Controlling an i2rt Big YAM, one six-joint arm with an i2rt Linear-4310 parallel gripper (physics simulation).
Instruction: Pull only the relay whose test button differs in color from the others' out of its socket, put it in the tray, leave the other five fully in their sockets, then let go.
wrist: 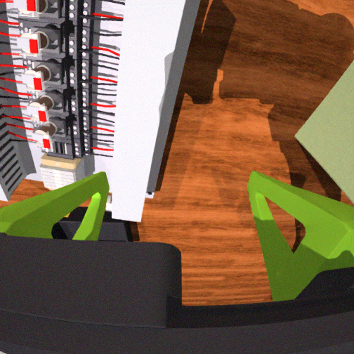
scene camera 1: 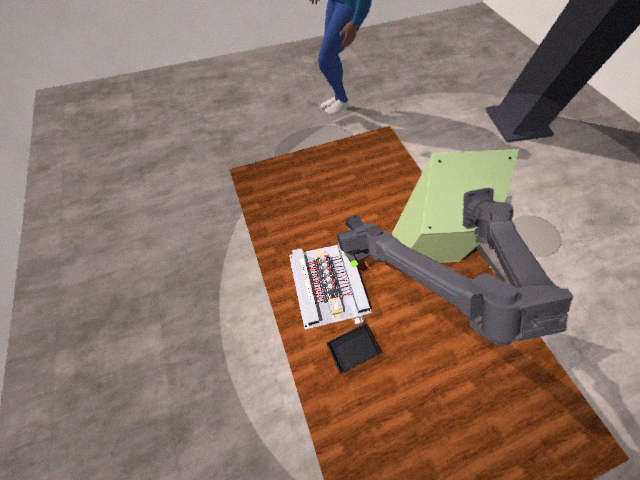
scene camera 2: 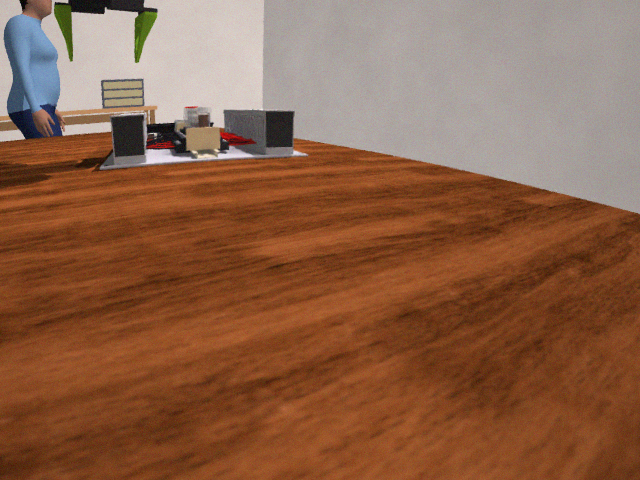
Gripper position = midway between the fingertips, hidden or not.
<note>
In view: my gripper [scene camera 2: 105, 61], a white panel [scene camera 1: 323, 310] and a black tray [scene camera 1: 357, 346].
My gripper also shows in the wrist view [wrist: 177, 178].
</note>
